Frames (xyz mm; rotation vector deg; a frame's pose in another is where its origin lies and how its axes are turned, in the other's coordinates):
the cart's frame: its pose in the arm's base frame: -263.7 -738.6 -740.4 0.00 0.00 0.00
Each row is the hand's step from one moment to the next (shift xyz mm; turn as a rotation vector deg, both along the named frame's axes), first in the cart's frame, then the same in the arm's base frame.
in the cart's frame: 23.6 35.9 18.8 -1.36 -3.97 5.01
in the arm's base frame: 23.6 35.9 18.8 -1.36 -3.97 5.01
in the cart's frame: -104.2 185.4 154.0 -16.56 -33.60 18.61
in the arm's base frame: -104.2 185.4 154.0 -16.56 -33.60 18.61
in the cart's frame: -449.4 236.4 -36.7 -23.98 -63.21 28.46
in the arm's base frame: -449.4 236.4 -36.7 -23.98 -63.21 28.46
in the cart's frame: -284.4 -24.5 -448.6 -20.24 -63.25 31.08
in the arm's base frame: -284.4 -24.5 -448.6 -20.24 -63.25 31.08
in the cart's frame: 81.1 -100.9 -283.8 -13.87 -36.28 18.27
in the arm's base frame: 81.1 -100.9 -283.8 -13.87 -36.28 18.27
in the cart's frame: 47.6 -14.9 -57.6 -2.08 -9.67 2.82
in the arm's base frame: 47.6 -14.9 -57.6 -2.08 -9.67 2.82
